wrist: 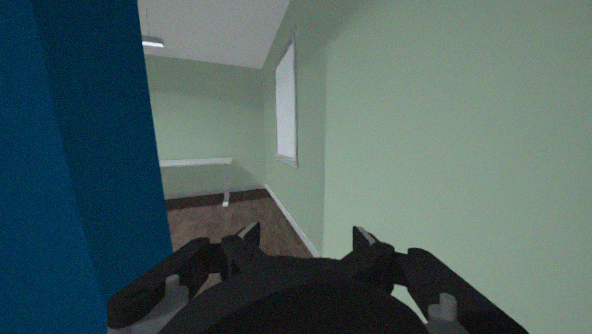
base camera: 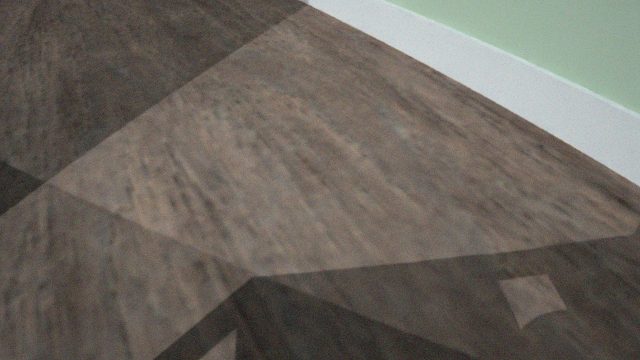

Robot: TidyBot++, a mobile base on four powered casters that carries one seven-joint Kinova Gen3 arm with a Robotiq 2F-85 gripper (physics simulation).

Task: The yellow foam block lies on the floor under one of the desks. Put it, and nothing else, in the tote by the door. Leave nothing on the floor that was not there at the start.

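Places are measured from the arm's base along level axes (x right, y ahead, z up), in millimetres.
Pixels of known places: gripper, fingertip midpoint: (wrist: 305,234).
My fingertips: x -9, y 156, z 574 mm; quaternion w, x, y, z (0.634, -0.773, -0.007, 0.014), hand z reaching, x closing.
Behind a point stands the place of what it marks.
My gripper (wrist: 305,234) @(x -9, y 156, z 574 mm) is open in the wrist view, its two fingertips wide apart with nothing between them. It points along the room, beside the green wall. The yellow foam block does not show in either view. The tote does not show in either view. A white desk (wrist: 196,162) @(x -1816, y 2355, z 324 mm) with a pale leg stands at the far end of the room in the wrist view; the blue surface cuts off its left part.
A tall blue panel (wrist: 107,150) @(x -579, y 412, z 637 mm) stands close on the left. A green wall (wrist: 450,125) @(x 417, y 581, z 699 mm) (base camera: 560,35) @(x 413, y 590, z -249 mm) runs along the right, with a white skirting board (base camera: 480,70) @(x 351, y 682, z -354 mm) at its foot. A window (wrist: 286,105) @(x -330, y 2030, z 1057 mm) is further along. Shadows fall across the wood floor (base camera: 310,150) @(x 22, y 535, z -396 mm).
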